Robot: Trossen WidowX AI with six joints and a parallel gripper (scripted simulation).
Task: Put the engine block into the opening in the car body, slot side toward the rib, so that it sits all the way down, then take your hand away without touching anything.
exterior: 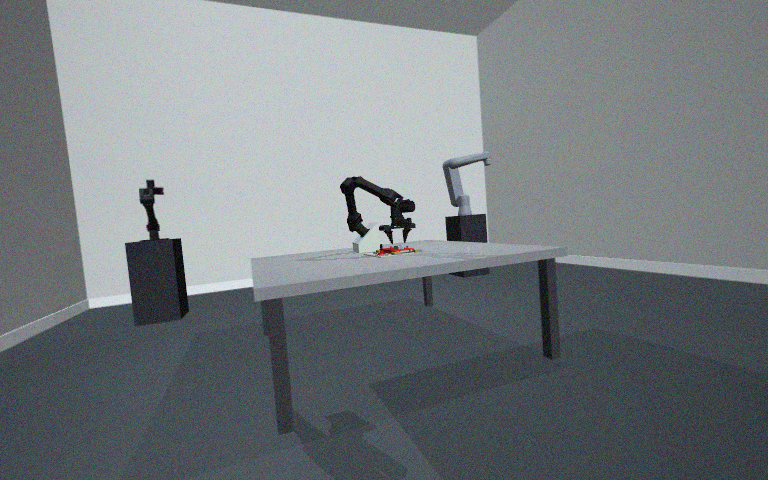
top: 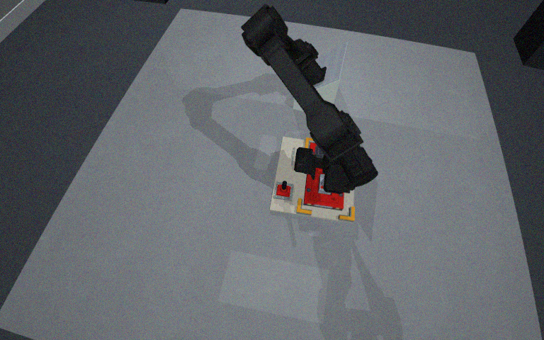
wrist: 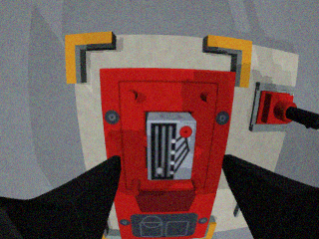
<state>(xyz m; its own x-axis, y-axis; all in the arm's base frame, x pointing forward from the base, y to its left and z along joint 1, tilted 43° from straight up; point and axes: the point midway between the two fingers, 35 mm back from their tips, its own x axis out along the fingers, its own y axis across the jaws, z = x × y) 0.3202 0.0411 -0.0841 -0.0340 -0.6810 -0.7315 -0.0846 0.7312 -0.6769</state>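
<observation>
Now: the engine block 10 mm to the left of my gripper tip and 30 mm below it.
</observation>
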